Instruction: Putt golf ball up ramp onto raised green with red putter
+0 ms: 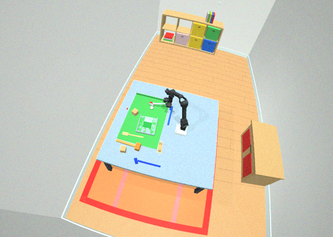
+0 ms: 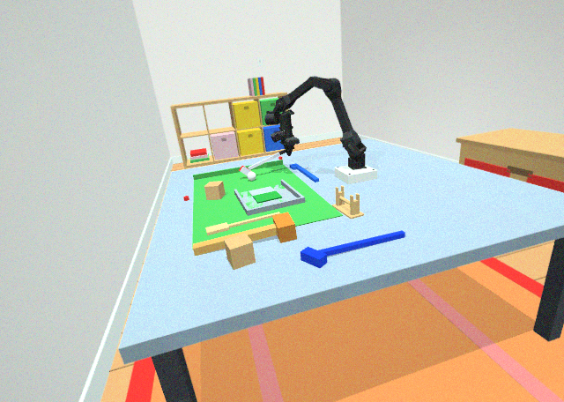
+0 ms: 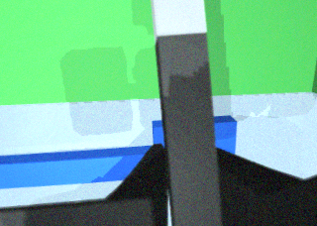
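My gripper tip is 12 cm short of the red putter and 3 cm to the right of it. The rest, counted from my gripper tip: wooden rack: 11 cm behind, 56 cm to the left, 4 cm below; white golf ball: 20 cm ahead, 9 cm to the left, 5 cm below; green mat: 21 cm ahead, 27 cm to the left, 7 cm below.
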